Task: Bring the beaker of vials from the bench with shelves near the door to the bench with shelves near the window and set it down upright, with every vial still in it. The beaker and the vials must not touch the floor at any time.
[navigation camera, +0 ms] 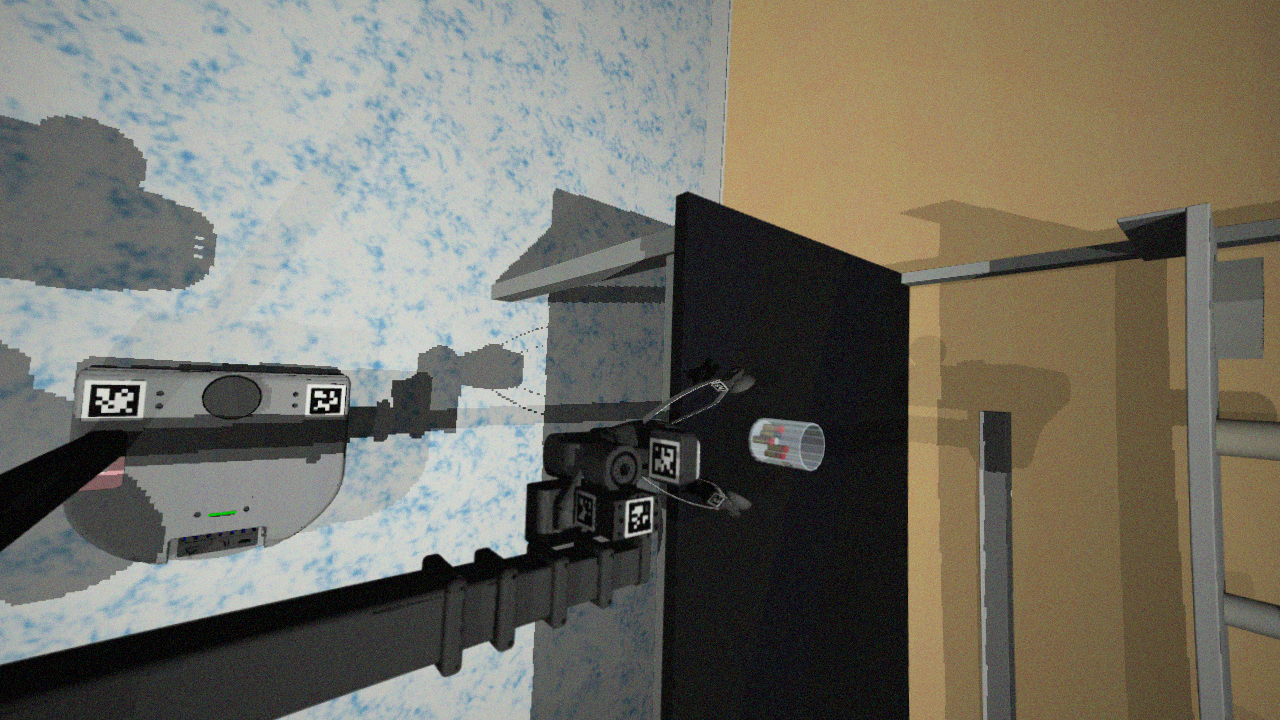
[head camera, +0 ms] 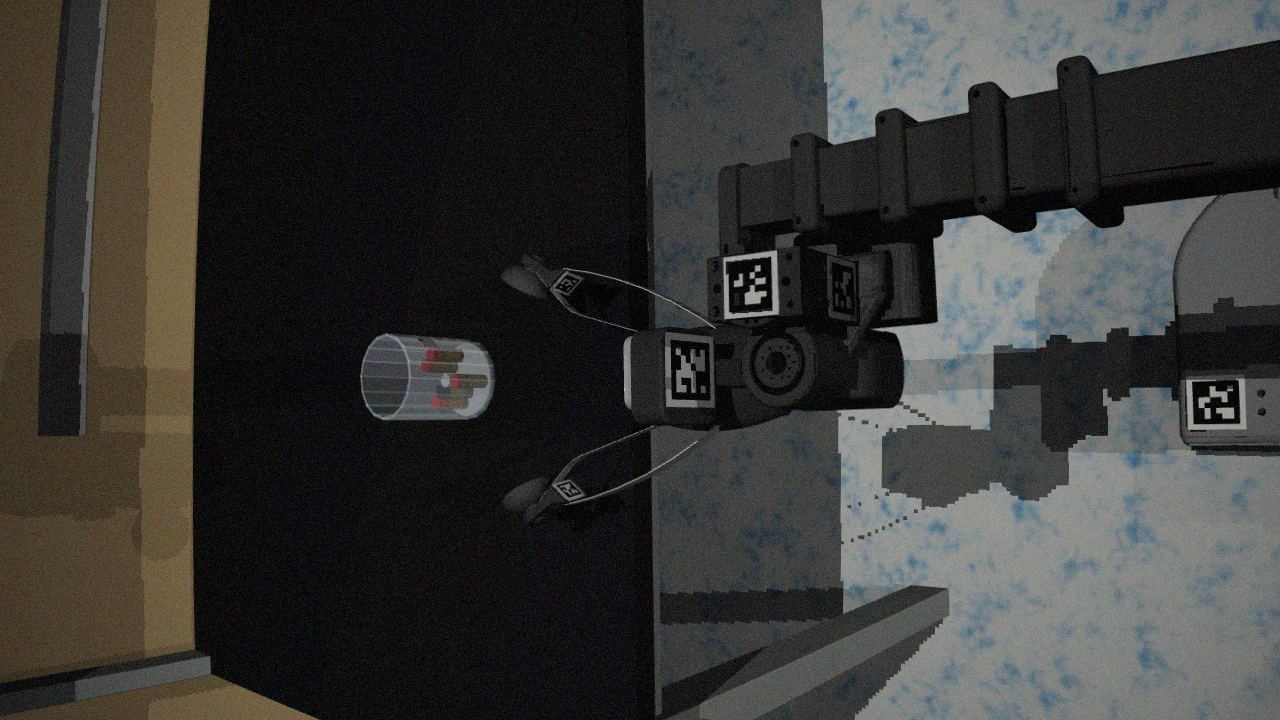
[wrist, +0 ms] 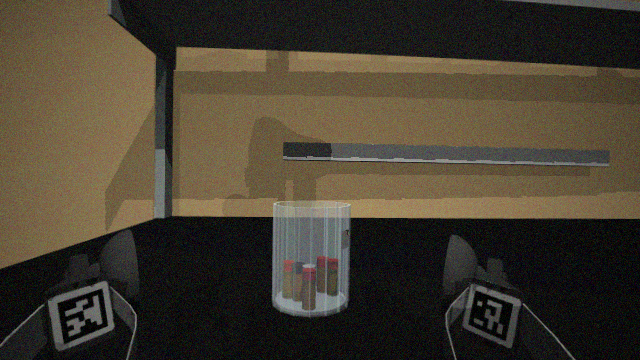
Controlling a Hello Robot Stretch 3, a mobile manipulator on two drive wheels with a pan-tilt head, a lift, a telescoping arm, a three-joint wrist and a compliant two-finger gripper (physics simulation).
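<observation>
A clear glass beaker [head camera: 427, 377] [navigation camera: 787, 445] [wrist: 311, 235] stands upright on the black bench top [head camera: 402, 582] [navigation camera: 805, 608] [wrist: 225, 285]. Several small brown vials [head camera: 465, 381] [navigation camera: 771, 440] [wrist: 308, 290], most with red caps, are inside it near the bottom. My gripper [head camera: 525, 387] [navigation camera: 739, 442] [wrist: 295, 262] is open with its fingers wide apart and nothing between them. It is over the bench top on the room side of the beaker, its fingertips short of it. In the wrist view the beaker is slightly right of midway between the fingers. The other bench cannot be made out.
A dark shelf [wrist: 375, 30] hangs above the bench, with a grey post [wrist: 161, 150] at its left. A grey bar [head camera: 71, 223] [navigation camera: 996, 555] [wrist: 450, 155] is by the tan wall behind. My arm [head camera: 984, 152] [navigation camera: 358, 617] reaches in over the floor. A bench leg [head camera: 850, 635] [navigation camera: 590, 264] stands below.
</observation>
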